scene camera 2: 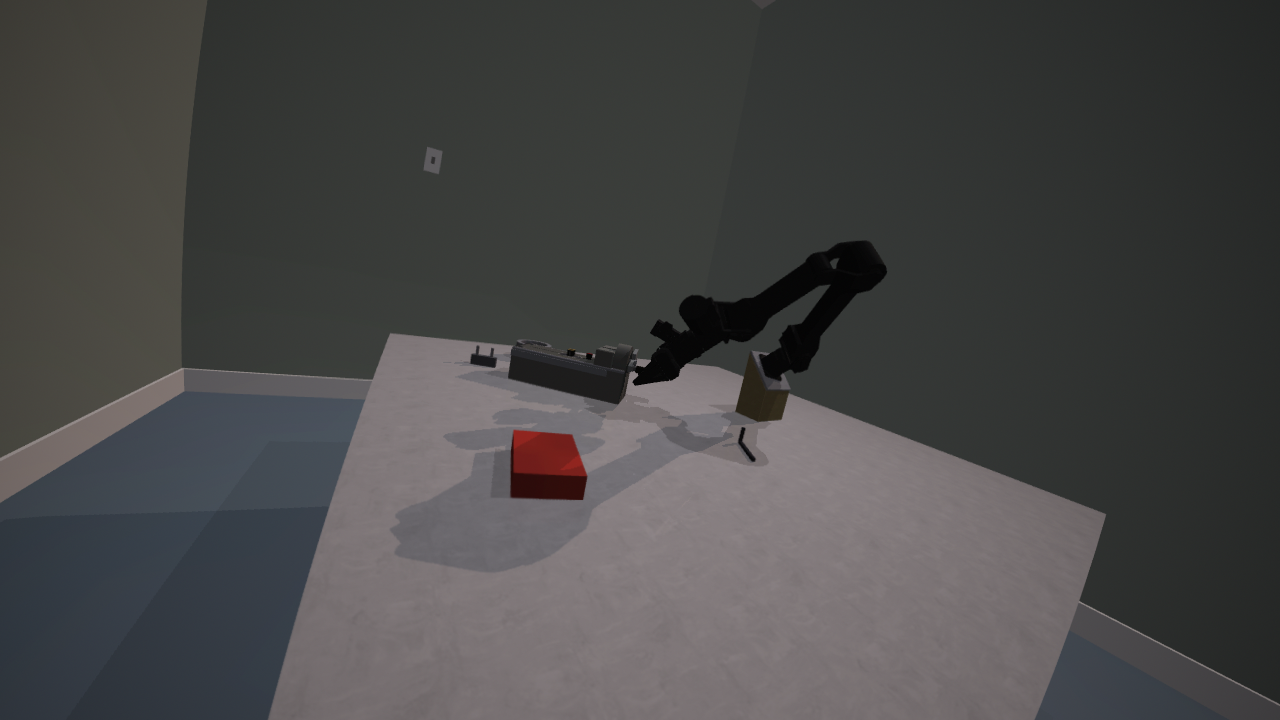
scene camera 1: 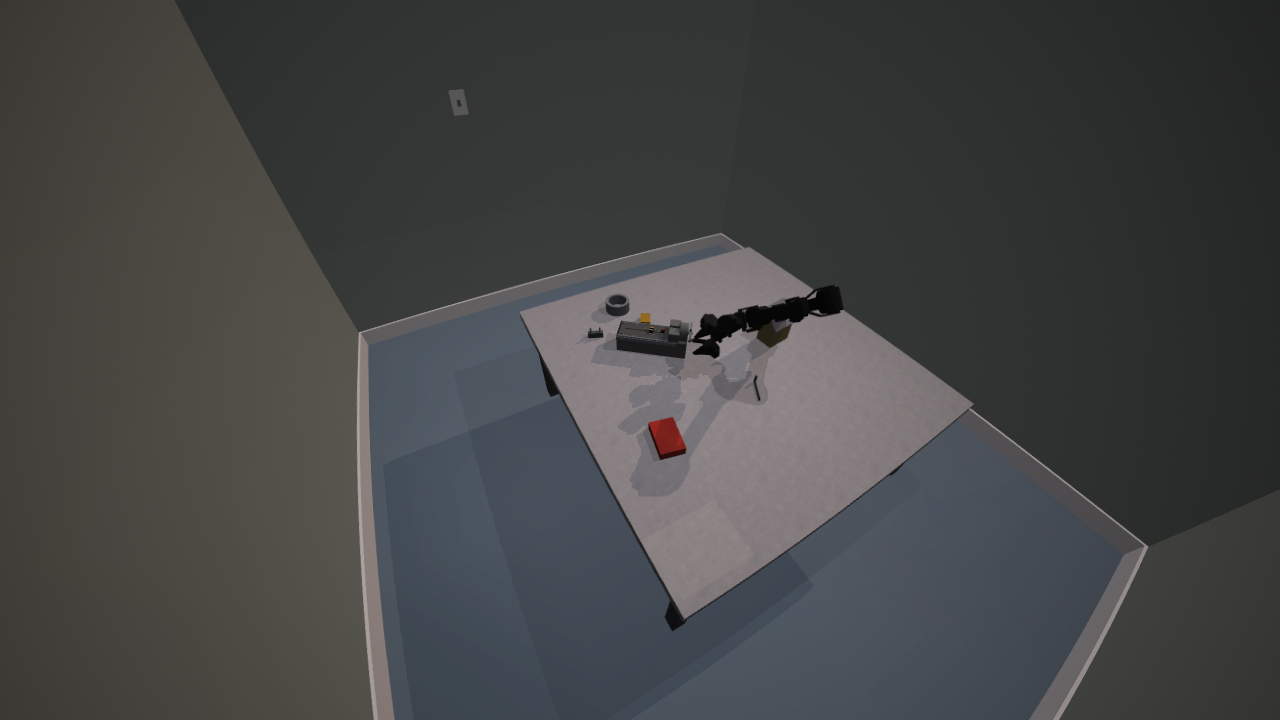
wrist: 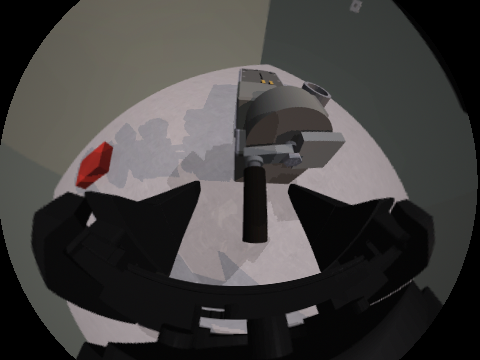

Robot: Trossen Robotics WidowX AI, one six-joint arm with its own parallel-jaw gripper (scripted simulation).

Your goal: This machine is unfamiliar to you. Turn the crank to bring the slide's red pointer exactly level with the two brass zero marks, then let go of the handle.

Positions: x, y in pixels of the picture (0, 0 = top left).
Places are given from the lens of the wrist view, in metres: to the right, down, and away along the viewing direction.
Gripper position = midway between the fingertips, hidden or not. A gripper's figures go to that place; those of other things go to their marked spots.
my gripper (wrist: 245, 187): 0.01, 0.01, 0.10
red block (wrist: 94, 166): -0.33, -0.04, 0.14
grey slide machine (wrist: 267, 112): 0.02, -0.04, 0.06
The marked spots on the red block and the grey slide machine are 0.36 m apart.
